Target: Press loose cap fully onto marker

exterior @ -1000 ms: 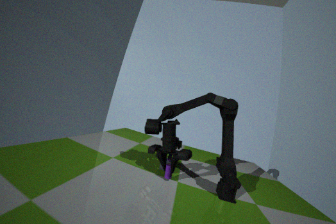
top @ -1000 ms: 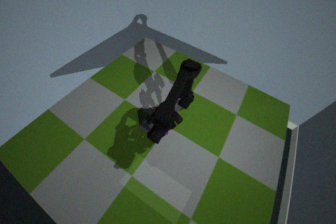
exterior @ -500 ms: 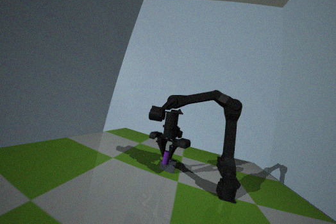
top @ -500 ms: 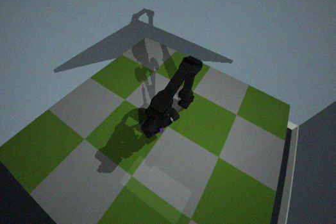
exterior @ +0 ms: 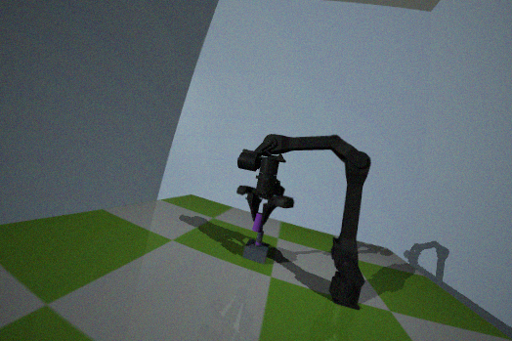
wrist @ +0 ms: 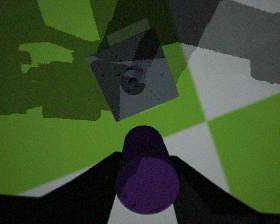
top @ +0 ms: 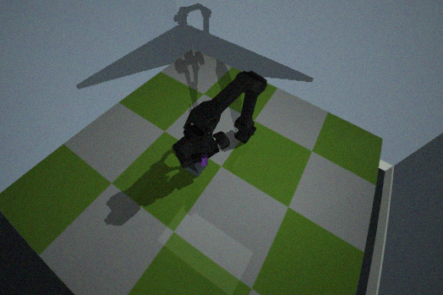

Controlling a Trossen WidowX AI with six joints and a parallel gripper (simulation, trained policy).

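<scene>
The grey holder block lies 10 cm below my gripper tip, 4 cm to the right of it and 1 cm behind it. From my gripper tip the other things lie so: purple cap (right at my gripper tip).
</scene>
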